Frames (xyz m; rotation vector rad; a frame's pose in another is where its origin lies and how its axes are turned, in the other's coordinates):
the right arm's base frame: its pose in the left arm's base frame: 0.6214 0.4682 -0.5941 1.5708 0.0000 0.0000
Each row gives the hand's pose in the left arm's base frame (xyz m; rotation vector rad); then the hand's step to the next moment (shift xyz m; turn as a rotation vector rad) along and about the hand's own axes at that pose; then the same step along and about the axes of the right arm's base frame.
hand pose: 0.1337 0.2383 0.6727 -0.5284 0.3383 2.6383
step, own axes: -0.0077 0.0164 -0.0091 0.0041 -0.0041 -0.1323
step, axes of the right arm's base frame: 0.0019 -0.0025 0.0200 0.0394 -0.1211 0.0363
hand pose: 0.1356 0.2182 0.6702 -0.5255 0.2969 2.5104
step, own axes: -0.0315 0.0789 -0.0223 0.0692 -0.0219 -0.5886
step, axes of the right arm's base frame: -0.0131 0.0012 0.0868 0.1382 -0.5609 0.1344
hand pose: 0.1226 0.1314 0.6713 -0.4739 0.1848 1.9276
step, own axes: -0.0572 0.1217 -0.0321 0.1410 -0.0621 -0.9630
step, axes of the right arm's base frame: -0.0845 -0.0168 0.1081 0.2408 -0.9266 0.1858
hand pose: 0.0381 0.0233 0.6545 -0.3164 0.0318 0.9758
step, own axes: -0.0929 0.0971 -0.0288 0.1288 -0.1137 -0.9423
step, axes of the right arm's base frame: -0.1285 -0.0361 0.0328 0.2738 -0.8919 0.2167
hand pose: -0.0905 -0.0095 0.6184 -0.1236 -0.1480 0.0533
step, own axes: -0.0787 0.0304 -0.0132 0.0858 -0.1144 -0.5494
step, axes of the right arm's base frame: -0.0771 -0.0281 -0.0237 0.1723 -0.5124 0.1733
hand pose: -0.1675 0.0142 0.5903 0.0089 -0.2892 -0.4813
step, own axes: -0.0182 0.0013 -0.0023 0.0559 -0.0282 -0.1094
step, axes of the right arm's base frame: -0.0142 -0.0071 -0.0093 0.0647 -0.0919 0.0571
